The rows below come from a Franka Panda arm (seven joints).
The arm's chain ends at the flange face. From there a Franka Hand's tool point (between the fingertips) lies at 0.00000 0.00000 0.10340 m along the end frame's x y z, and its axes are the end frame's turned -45 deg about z.
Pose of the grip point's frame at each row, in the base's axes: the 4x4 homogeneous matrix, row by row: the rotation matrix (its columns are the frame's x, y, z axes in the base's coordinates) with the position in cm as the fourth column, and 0 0 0 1 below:
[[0.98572, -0.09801, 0.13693, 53.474], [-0.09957, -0.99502, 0.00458, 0.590], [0.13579, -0.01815, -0.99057, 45.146], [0, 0, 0, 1]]
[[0.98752, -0.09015, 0.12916, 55.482], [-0.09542, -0.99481, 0.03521, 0.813], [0.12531, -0.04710, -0.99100, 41.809], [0, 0, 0, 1]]
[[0.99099, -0.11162, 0.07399, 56.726], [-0.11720, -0.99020, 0.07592, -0.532], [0.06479, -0.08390, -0.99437, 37.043], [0, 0, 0, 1]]
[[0.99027, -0.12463, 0.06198, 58.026], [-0.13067, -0.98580, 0.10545, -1.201], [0.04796, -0.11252, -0.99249, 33.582], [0, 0, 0, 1]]
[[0.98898, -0.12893, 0.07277, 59.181], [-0.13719, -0.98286, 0.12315, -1.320], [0.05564, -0.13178, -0.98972, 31.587], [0, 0, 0, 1]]
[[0.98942, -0.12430, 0.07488, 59.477], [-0.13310, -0.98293, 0.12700, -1.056], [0.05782, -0.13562, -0.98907, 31.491], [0, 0, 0, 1]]
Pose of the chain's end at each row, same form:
[[0.62771, -0.76631, 0.13693, 52.058], [-0.77399, -0.63318, 0.00458, 0.543], [0.08318, -0.10885, -0.99057, 55.388], [0, 0, 0, 1]]
[[0.63454, -0.76203, 0.12916, 54.146], [-0.77091, -0.63596, 0.03521, 0.449], [0.05530, -0.12191, -0.99100, 52.056], [0, 0, 0, 1]]
[[0.62181, -0.77966, 0.07399, 55.961], [-0.78305, -0.61730, 0.07592, -1.317], [-0.01351, -0.10514, -0.99437, 47.325], [0, 0, 0, 1]]
[[0.61210, -0.78835, 0.06198, 57.385], [-0.78946, -0.60467, 0.10545, -2.291], [-0.04565, -0.11348, -0.99249, 43.844], [0, 0, 0, 1]]
[[0.60815, -0.79048, 0.07277, 58.429], [-0.79199, -0.59798, 0.12315, -2.593], [-0.05384, -0.13253, -0.98972, 41.821], [0, 0, 0, 1]]
[[0.61173, -0.78752, 0.07488, 58.703], [-0.78915, -0.60092, 0.12700, -2.369], [-0.05501, -0.13678, -0.98907, 41.718], [0, 0, 0, 1]]

